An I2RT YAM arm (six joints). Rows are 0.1 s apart.
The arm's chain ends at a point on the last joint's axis. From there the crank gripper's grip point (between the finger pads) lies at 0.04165 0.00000 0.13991 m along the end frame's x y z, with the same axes.
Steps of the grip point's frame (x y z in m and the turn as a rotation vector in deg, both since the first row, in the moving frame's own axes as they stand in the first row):
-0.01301, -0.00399, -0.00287, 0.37, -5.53, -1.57
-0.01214, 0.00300, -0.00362, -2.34, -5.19, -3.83
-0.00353, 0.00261, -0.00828, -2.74, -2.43, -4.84
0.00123, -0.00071, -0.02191, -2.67, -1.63, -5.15
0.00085, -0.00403, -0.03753, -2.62, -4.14, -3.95
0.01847, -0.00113, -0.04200, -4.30, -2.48, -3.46
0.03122, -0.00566, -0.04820, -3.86, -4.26, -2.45
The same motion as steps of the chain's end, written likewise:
0.00069, -0.00212, -0.00623, 0.37, -5.53, -1.57
0.00058, -0.00042, -0.00675, -2.34, -5.19, -3.83
0.00230, -0.00085, -0.00984, -2.74, -2.43, -4.84
0.00510, -0.00369, -0.02297, -2.67, -1.63, -5.15
0.01093, -0.00797, -0.04009, -2.62, -4.14, -3.95
0.02431, -0.00935, -0.04337, -4.30, -2.48, -3.46
0.04155, -0.01362, -0.05065, -3.86, -4.26, -2.45

